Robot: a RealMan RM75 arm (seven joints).
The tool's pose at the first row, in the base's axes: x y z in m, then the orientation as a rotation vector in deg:
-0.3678 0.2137 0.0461 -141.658 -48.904 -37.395
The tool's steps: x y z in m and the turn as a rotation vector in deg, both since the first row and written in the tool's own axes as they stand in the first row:
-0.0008 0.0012 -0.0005 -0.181 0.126 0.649
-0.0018 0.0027 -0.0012 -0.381 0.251 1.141
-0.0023 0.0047 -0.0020 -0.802 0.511 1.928
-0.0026 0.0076 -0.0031 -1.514 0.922 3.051
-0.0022 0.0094 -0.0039 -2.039 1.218 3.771
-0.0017 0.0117 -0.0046 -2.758 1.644 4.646
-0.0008 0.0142 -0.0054 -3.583 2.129 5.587
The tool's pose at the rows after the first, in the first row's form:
-0.3677 0.2122 0.0457 -141.927 -47.997 -37.424
-0.3676 0.2103 0.0454 -142.168 -47.289 -37.516
-0.3669 0.2082 0.0452 -142.606 -46.117 -37.792
-0.3655 0.2054 0.0452 -143.293 -44.408 -38.295
-0.3643 0.2039 0.0456 -143.767 -43.284 -38.693
-0.3626 0.2021 0.0459 -144.369 -41.874 -39.301
-0.3606 0.2003 0.0464 -145.032 -40.330 -40.014

